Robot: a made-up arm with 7 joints.
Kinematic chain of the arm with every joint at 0, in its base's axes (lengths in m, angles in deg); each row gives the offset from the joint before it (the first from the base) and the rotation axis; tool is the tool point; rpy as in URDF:
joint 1: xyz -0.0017 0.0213 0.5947 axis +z
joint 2: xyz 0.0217 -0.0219 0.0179 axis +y
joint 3: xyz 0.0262 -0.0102 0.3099 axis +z
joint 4: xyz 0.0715 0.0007 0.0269 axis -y
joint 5: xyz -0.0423 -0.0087 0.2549 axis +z
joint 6: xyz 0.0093 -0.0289 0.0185 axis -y
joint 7: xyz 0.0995 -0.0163 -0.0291 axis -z
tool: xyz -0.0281 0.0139 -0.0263 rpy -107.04 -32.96 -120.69
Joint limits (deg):
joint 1: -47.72..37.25
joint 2: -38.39..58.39
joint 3: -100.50..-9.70
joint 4: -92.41..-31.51
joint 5: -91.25..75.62
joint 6: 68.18..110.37
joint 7: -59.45..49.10
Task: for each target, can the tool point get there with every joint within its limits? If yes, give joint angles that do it. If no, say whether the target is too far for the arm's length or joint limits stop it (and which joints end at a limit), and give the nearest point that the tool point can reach.
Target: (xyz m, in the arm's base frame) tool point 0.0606 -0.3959 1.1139
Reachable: yes | joints -12.49 20.81 -90.03 -59.88 -51.05 78.10 25.23
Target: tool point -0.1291 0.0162 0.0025
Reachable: no: joint limits stop it (at a limit: joint 1, joint 2, joint 3, joint 4, joint 6, joint 7) | nearest point 0.2285 -0.3853 0.3995 | short by 0.668 m
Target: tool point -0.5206 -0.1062 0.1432
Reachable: no: joint limits stop it (at a limit: joint 2, joint 3, joint 4, joint 6, joint 7) | nearest point -0.4611 -0.0916 0.7594 | short by 0.619 m
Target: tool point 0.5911 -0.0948 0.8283
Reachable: yes | joints 9.86 30.08 -19.93 -63.22 -9.10 77.12 -14.17
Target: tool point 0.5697 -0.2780 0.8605
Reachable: yes | joints -2.62 44.65 -58.31 -40.71 51.33 74.26 21.12
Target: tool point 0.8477 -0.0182 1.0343
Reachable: no: too far | nearest point 0.6769 -0.0103 0.9472 | short by 0.192 m
